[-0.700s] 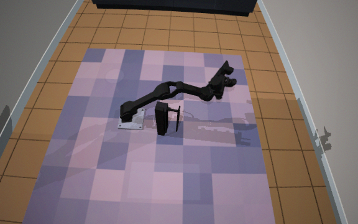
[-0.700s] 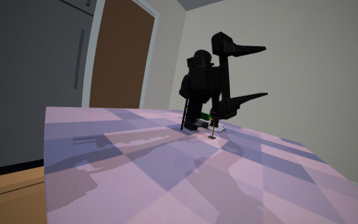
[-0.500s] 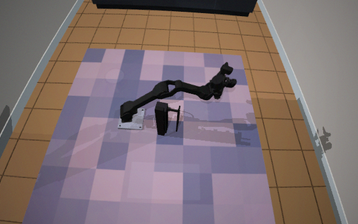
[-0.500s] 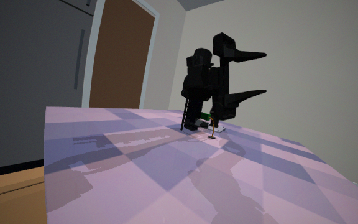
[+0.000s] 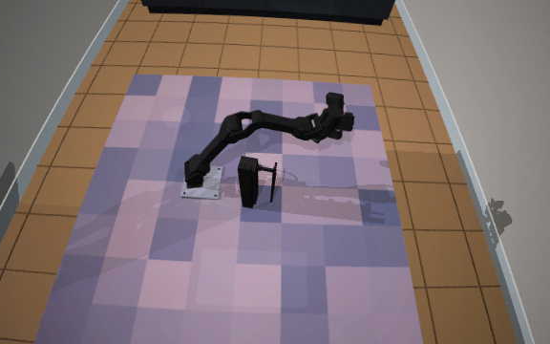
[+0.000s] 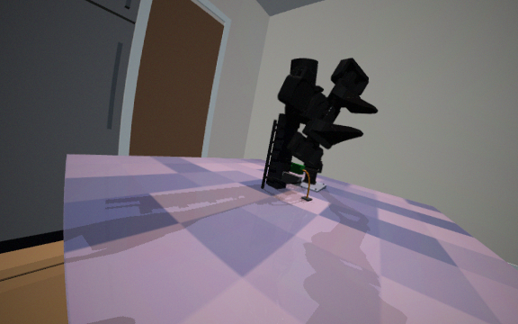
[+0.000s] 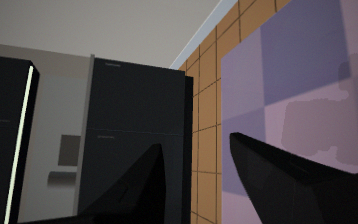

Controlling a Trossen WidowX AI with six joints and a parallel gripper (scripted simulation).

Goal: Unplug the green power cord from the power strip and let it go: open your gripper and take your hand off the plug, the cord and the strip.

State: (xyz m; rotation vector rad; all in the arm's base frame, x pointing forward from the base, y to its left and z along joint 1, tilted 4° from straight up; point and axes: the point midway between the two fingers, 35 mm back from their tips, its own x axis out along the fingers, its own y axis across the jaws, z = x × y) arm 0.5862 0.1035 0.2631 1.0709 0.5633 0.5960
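The green plug lies 390 mm behind my gripper tip, 170 mm to the right of it and 120 mm below it. Also, from my gripper tip: thin black upright bar 330 mm behind, 260 mm to the right, 100 mm below.
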